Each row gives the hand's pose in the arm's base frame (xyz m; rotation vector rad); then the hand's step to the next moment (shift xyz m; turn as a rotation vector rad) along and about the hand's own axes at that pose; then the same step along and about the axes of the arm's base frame.
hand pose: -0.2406 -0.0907 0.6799 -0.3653 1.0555 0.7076
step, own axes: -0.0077 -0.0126 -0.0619 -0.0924 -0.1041 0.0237
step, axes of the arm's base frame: -0.0347 -0.0484 -0.0225 0.0590 -0.0942 0.0871
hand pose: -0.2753 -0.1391 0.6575 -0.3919 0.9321 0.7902
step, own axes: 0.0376 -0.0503 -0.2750 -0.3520 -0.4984 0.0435
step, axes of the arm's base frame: -0.1036 -0.1857 -0.1853 0.2746 -0.4549 0.3030
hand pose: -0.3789 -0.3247 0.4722 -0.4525 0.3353 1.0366
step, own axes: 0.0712 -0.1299 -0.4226 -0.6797 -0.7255 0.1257
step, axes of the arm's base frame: 0.1250 -0.2181 -0.3706 0.3241 -0.7551 0.5735
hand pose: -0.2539 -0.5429 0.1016 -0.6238 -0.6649 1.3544
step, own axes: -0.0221 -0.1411 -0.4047 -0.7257 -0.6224 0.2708
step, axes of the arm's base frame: 0.3922 -0.0472 -0.1678 0.1437 -0.7858 0.5910
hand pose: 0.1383 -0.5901 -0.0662 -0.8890 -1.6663 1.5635
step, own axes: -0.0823 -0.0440 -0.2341 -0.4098 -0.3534 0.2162
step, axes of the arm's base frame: 0.2401 0.0543 0.0540 0.0278 -0.4778 0.3324
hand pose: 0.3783 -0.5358 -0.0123 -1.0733 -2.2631 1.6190
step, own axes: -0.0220 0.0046 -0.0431 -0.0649 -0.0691 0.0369
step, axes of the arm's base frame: 0.0401 0.0197 0.0192 -0.0029 -0.0798 0.0631
